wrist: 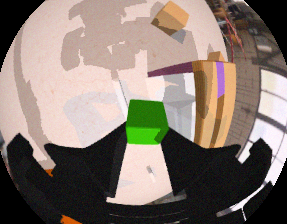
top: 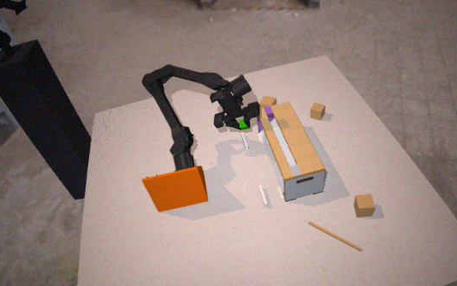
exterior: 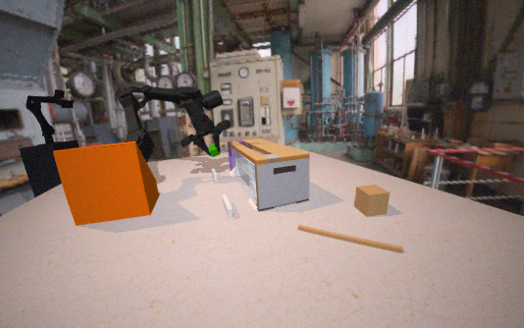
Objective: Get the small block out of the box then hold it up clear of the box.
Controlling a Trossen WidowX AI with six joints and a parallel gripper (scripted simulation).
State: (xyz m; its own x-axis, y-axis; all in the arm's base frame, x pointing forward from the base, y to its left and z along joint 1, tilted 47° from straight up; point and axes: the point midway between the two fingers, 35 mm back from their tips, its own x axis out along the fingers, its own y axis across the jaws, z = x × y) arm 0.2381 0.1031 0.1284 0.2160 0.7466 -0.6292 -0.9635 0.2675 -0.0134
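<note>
The green block is 1 cm to the left of my gripper tip and 1 cm above it. Round my gripper tip: box 11 cm ahead, 12 cm to the right, 3 cm below; thin wooden stick 24 cm ahead, 48 cm to the right, 9 cm below.
</note>
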